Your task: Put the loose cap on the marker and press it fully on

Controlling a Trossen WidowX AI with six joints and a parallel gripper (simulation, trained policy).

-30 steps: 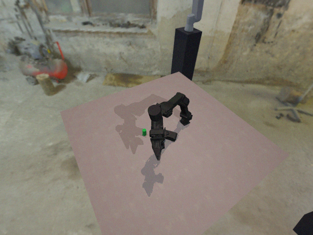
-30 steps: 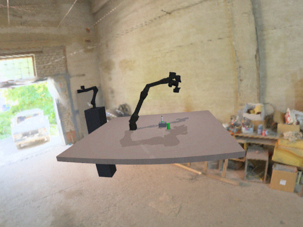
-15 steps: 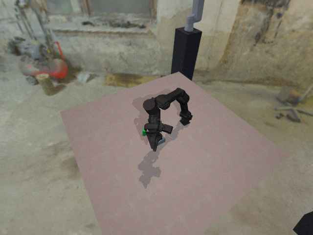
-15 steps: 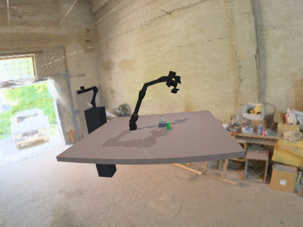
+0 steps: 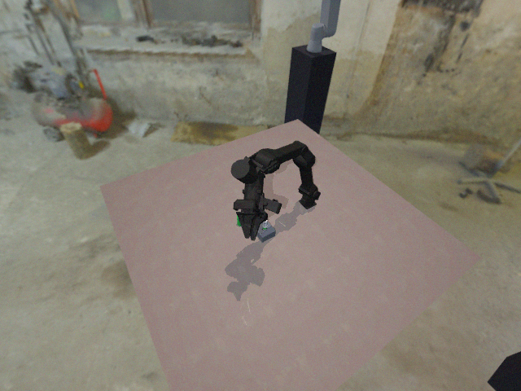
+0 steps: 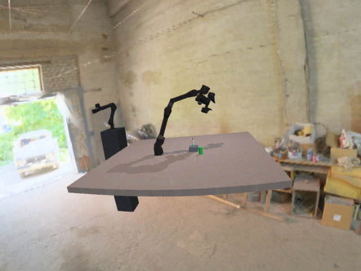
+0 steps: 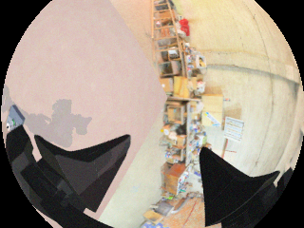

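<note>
The green cap is 130 mm behind my gripper tip, 290 mm to the right of it and 300 mm below it. From my gripper tip the other things lie so: grey holder block 190 mm behind, 190 mm to the right, 310 mm below.
</note>
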